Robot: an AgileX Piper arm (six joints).
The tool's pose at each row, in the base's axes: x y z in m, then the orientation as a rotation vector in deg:
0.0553 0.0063 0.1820 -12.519 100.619 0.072
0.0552 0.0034 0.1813 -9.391 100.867 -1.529
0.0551 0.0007 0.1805 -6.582 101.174 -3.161
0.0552 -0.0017 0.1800 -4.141 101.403 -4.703
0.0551 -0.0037 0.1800 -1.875 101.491 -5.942
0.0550 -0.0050 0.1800 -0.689 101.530 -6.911
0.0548 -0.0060 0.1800 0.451 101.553 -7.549
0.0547 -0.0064 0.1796 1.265 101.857 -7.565
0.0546 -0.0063 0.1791 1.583 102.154 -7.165
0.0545 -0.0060 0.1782 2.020 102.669 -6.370
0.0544 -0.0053 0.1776 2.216 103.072 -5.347
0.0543 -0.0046 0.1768 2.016 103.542 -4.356
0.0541 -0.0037 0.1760 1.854 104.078 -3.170
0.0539 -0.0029 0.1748 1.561 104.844 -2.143
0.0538 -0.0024 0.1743 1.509 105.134 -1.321
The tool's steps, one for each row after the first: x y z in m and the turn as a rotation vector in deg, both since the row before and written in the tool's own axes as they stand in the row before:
0.0011 -0.0027 -0.0003 2.813 0.234 1.235
0.0011 -0.0026 -0.0001 2.648 0.355 1.005
0.0007 -0.0023 0.0001 2.382 0.317 0.802
0.0002 -0.0020 -0.0001 2.085 0.192 0.848
0.0001 -0.0013 0.0000 1.307 0.119 0.266
0.0001 -0.0010 -0.0001 1.058 0.098 0.417
0.0004 -0.0004 0.0000 0.444 0.348 0.530
0.0005 0.0001 0.0000 -0.110 0.305 0.423
0.0009 0.0004 0.0001 -0.321 0.523 0.709
0.0006 0.0007 0.0000 -0.602 0.399 0.673
0.0008 0.0007 0.0000 -0.794 0.454 0.382
0.0008 0.0009 -0.0001 -0.906 0.525 0.509
0.0012 0.0008 0.0001 -0.867 0.758 0.327
0.0005 0.0005 0.0000 -0.593 0.291 0.392

